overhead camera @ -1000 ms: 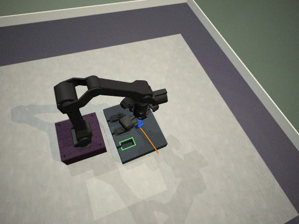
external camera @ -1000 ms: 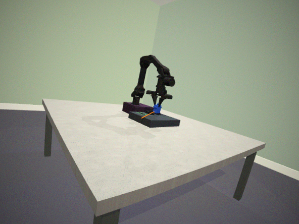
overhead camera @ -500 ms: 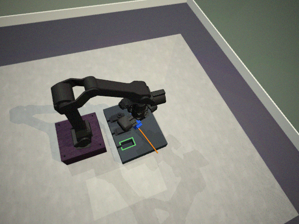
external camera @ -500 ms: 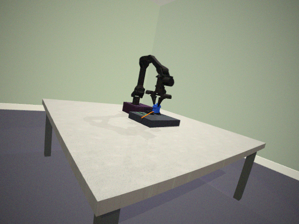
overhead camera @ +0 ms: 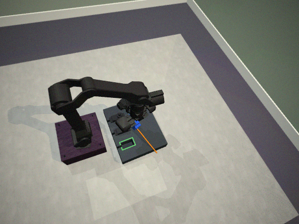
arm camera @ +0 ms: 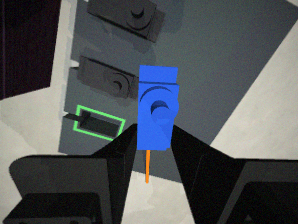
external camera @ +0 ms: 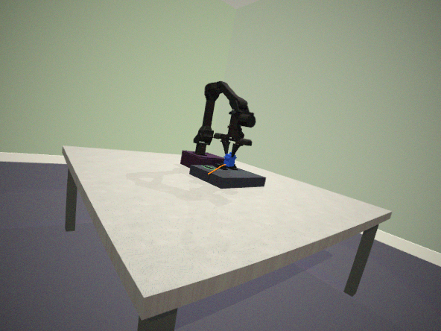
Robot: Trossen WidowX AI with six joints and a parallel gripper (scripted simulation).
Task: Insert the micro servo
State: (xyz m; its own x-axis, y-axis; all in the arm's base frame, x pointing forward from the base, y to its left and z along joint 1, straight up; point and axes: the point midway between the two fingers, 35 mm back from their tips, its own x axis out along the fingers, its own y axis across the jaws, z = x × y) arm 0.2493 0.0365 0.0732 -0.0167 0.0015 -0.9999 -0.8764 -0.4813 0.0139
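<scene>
My gripper tip is now 100 mm above the deck, 40 mm short of it and 20 mm to the right of it.
</scene>
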